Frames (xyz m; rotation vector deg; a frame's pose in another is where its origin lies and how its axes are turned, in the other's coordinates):
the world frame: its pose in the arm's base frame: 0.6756 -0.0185 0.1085 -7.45 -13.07 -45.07
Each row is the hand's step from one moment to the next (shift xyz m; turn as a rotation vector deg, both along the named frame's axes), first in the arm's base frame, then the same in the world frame.
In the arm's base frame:
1: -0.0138 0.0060 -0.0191 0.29 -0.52 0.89
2: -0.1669 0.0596 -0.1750 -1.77 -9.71 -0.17
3: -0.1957 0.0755 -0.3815 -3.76 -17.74 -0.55
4: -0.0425 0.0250 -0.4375 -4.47 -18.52 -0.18
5: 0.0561 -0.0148 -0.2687 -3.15 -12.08 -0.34
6: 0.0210 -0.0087 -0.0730 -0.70 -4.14 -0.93
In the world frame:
1: -0.0183 -0.0051 -0.0151 0.78 -0.18 0.71
2: -0.1989 -0.0720 -0.1316 5.40 -8.05 -1.84
3: -0.2813 -0.0750 -0.3237 9.45 -15.08 -3.50
4: -0.1561 0.0007 -0.4117 9.60 -16.15 -3.19
5: -0.0190 0.0380 -0.2716 6.04 -10.69 -2.26
6: 0.0020 0.0112 -0.0756 2.13 -3.37 -1.62

